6 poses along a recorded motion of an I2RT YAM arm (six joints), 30 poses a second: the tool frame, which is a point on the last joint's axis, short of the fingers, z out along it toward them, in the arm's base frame.
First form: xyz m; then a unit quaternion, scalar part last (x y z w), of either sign.
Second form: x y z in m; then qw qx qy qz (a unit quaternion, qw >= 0). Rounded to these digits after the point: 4 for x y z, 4 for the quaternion.
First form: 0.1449 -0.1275 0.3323 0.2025 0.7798 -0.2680 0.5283
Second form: 0.1449 -0.1275 0.3323 0.5283 0.2025 0.7798 -0.2680
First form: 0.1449 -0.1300 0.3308 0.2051 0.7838 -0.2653 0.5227
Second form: 0.1449 -0.1300 0.3308 0.5227 0.2051 0.7838 -0.2653
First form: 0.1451 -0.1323 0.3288 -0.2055 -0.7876 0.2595 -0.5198
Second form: 0.1451 -0.1323 0.3288 0.5198 0.2055 0.7876 -0.2595
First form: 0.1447 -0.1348 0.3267 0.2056 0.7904 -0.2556 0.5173
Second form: 0.1447 -0.1348 0.3267 0.5173 0.2056 0.7904 -0.2556
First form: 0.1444 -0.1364 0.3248 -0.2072 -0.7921 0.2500 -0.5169
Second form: 0.1444 -0.1364 0.3248 0.5169 0.2072 0.7921 -0.2500
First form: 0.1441 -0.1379 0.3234 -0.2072 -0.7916 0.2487 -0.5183
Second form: 0.1441 -0.1379 0.3234 0.5183 0.2072 0.7916 -0.2487
